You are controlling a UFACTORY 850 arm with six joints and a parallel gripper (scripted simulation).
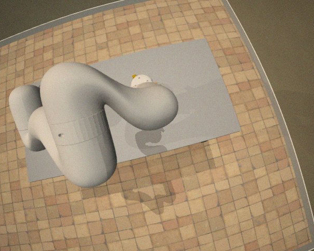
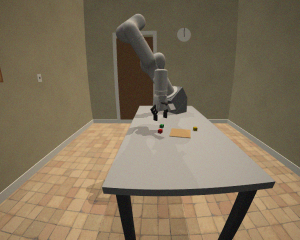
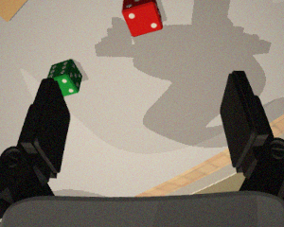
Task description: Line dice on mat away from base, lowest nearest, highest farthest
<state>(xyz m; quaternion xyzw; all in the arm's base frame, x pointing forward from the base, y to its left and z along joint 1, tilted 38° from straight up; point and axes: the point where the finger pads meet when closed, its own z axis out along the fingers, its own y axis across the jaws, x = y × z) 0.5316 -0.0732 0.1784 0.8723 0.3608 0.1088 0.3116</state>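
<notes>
My hand is 100 mm above the red die. From my hand the other things lie so: green die 100 mm below, 100 mm behind, 20 mm to the left; then yellow die 260 mm to the left, 100 mm below, 20 mm behind; then mat 140 mm to the left, 110 mm below, 20 mm ahead.
</notes>
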